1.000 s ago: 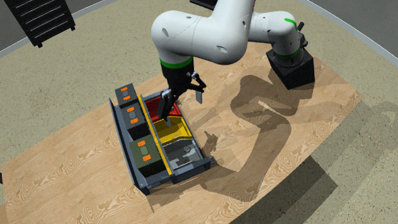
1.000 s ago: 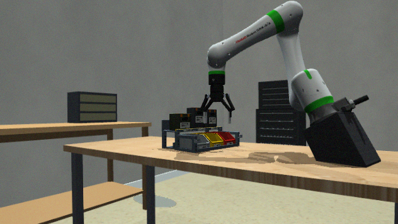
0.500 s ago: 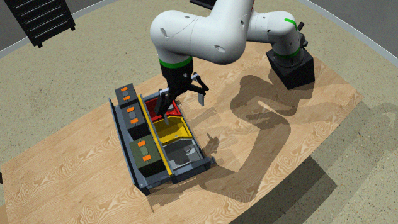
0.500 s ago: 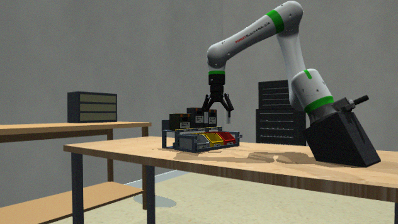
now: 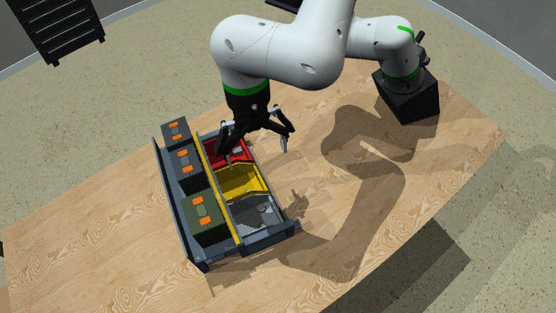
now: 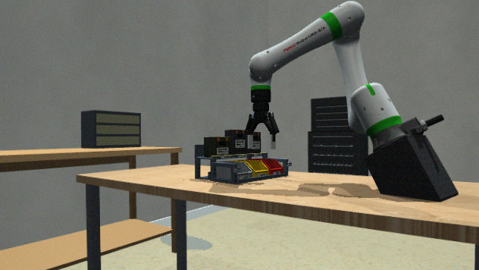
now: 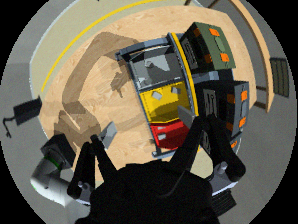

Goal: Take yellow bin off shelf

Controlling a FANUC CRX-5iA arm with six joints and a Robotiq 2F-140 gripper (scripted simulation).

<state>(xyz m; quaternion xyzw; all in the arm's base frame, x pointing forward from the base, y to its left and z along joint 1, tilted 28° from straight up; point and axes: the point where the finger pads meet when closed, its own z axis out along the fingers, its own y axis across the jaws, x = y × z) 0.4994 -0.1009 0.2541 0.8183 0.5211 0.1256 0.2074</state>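
Right now the yellow open bin is 11 cm below my hand, 7 cm ahead of it and 3 cm to the right of it. From my hand the other things lie so: red bin (13 cm to the right, 11 cm below, 3 cm ahead); yellow rail (12 cm ahead, 5 cm to the right, 4 cm below); grey bin (12 cm ahead, 11 cm below, 7 cm to the left).
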